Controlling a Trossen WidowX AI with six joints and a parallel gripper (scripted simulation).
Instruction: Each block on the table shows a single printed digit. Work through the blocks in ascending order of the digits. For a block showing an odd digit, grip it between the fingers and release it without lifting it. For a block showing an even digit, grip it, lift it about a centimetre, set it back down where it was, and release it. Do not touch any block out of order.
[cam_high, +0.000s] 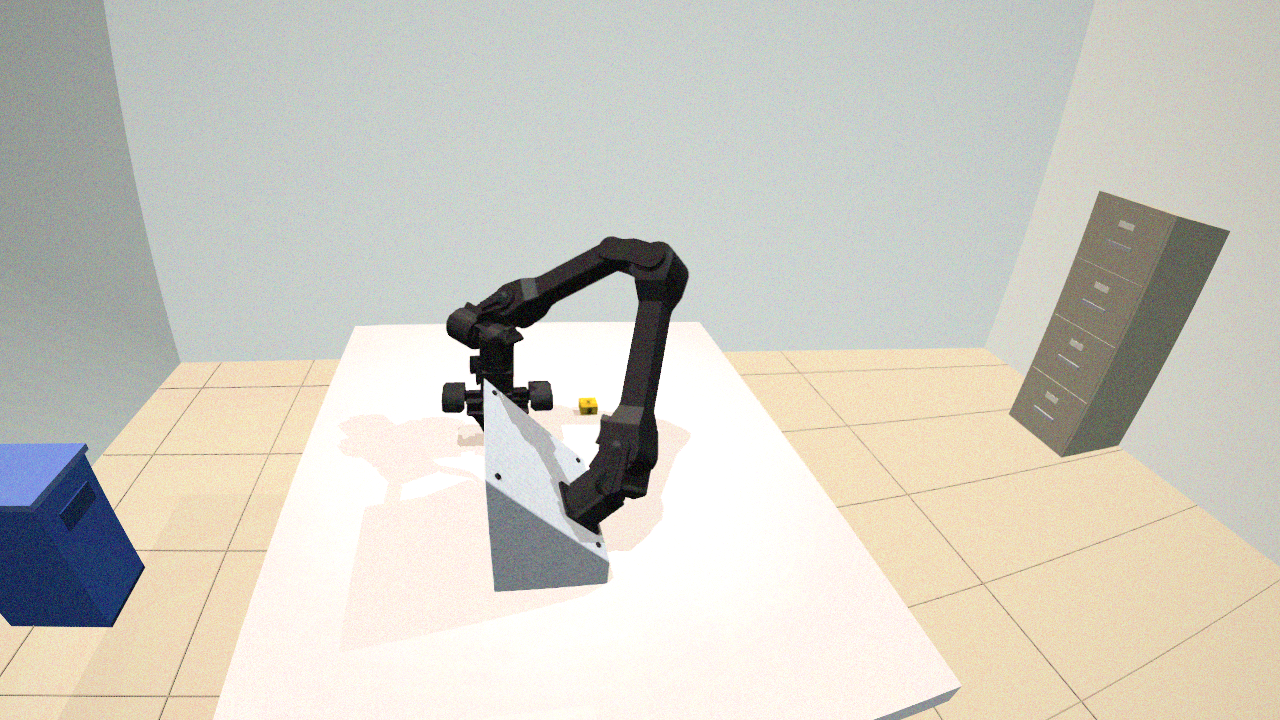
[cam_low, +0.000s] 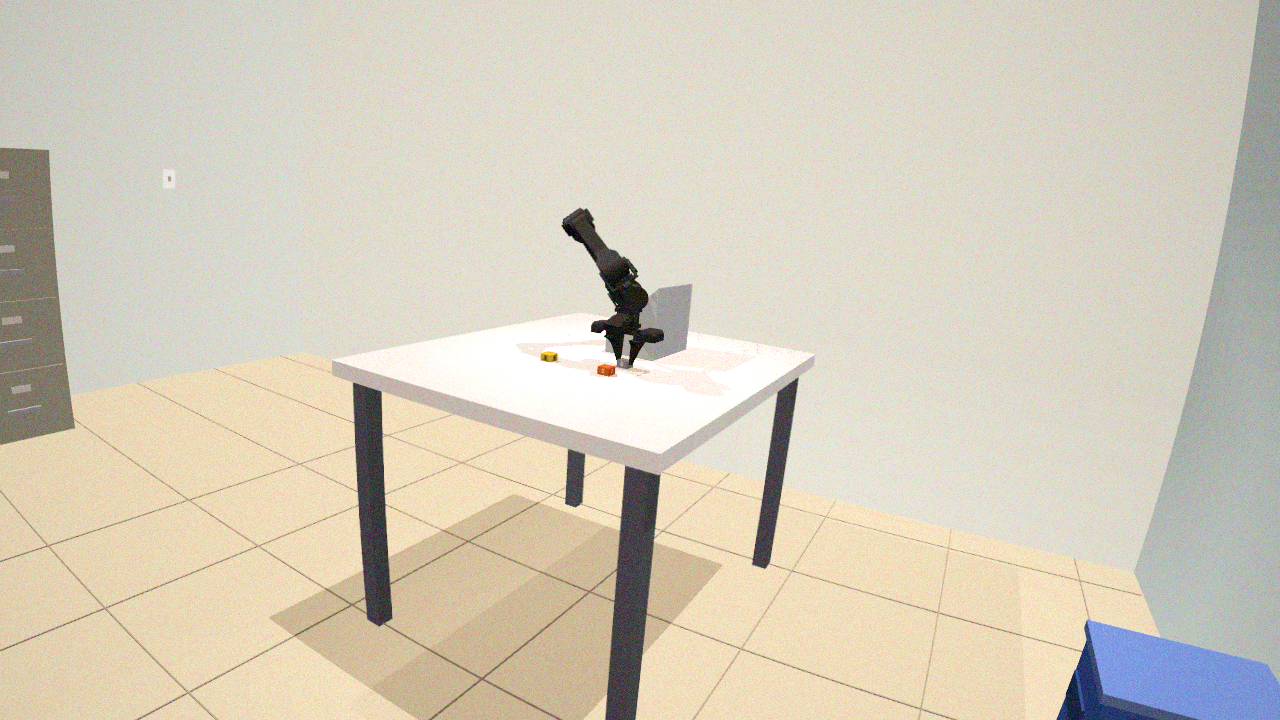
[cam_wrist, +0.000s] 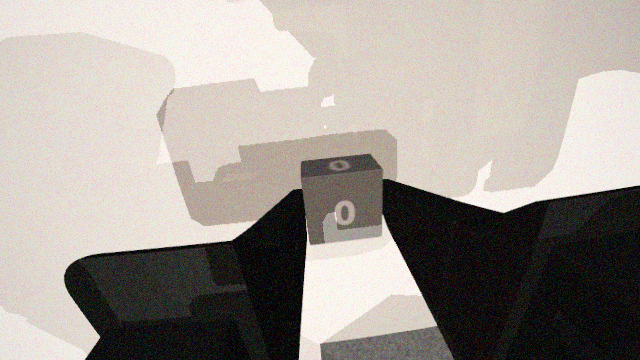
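My gripper tip is now right at the grey block. Round my gripper tip: orange block 90 mm ahead; yellow block 80 mm ahead, 180 mm to the right.
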